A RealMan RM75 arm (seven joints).
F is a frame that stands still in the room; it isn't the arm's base.
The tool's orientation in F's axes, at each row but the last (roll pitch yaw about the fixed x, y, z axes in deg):
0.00, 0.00, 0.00
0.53, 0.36, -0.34
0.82, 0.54, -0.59
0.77, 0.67, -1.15
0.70, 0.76, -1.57
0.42, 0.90, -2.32
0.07, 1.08, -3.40
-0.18, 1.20, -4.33
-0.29, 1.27, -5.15
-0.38, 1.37, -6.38
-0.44, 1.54, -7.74
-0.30, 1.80, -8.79
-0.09, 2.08, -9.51
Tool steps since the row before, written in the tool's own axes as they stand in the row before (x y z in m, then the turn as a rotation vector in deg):
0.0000, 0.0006, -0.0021, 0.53, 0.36, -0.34
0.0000, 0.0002, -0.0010, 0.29, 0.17, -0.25
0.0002, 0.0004, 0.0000, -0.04, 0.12, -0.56
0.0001, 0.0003, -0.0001, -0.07, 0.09, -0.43
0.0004, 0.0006, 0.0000, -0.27, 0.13, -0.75
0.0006, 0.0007, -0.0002, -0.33, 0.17, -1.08
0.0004, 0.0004, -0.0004, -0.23, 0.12, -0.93
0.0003, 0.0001, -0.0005, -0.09, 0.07, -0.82
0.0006, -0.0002, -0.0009, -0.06, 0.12, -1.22
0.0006, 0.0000, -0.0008, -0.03, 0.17, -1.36
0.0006, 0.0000, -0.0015, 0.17, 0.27, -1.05
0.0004, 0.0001, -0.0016, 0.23, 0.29, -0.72
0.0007, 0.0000, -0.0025, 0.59, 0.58, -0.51
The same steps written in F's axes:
0.0000, 0.0006, -0.0021, 0.53, 0.36, -0.34
0.0000, 0.0002, -0.0010, 0.29, 0.17, -0.25
0.0002, 0.0004, 0.0000, -0.04, 0.13, -0.56
0.0001, 0.0003, -0.0001, -0.07, 0.10, -0.43
0.0004, 0.0006, 0.0000, -0.28, 0.15, -0.74
0.0006, 0.0007, -0.0002, -0.34, 0.19, -1.07
0.0004, 0.0004, -0.0004, -0.24, 0.14, -0.93
0.0003, 0.0001, -0.0005, -0.10, 0.08, -0.82
0.0006, -0.0003, -0.0009, -0.08, 0.12, -1.22
0.0006, -0.0001, -0.0008, -0.04, 0.17, -1.36
0.0006, -0.0001, -0.0015, 0.18, 0.24, -1.06
0.0004, 0.0000, -0.0016, 0.25, 0.25, -0.73
0.0006, -0.0001, -0.0025, 0.66, 0.48, -0.53

